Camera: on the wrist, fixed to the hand. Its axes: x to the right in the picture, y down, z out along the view.
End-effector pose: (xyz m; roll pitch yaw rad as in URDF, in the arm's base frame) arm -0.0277 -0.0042 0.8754 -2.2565 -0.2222 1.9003
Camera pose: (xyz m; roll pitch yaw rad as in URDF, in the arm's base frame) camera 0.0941 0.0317 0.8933 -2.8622 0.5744 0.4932
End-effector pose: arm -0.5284 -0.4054 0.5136 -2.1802 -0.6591 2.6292
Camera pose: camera -0.4600 -0.2971 0.5198 -2.3517 0.5041 1.5219
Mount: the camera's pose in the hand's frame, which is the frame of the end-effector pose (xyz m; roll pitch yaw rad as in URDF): -0.0014 0.0659 -0.1100 0.0005 0.2905 1.5565
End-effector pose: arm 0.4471 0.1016 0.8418 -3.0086 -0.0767 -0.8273
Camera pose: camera 0.3821 0.0542 0.9417 -3.0615 -0.1581 -2.3964
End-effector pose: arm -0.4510 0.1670 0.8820 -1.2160 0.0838 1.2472
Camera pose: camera -0.3780 0.1322 0.7825 0.8353 1.4758 -2.6376
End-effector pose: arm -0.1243 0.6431 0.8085 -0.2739 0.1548 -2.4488
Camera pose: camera -0.0870 0.6302 0.6865 0.1788 0.5593 -0.7966
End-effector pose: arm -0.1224 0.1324 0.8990 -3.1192 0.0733 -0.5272
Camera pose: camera -0.1511 0.0700 1.0073 3.0664 -0.2663 -2.0637
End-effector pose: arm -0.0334 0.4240 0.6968 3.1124 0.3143 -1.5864
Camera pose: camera -0.0966 0.3917 0.8036 2.8122 -0.2991 -3.0416
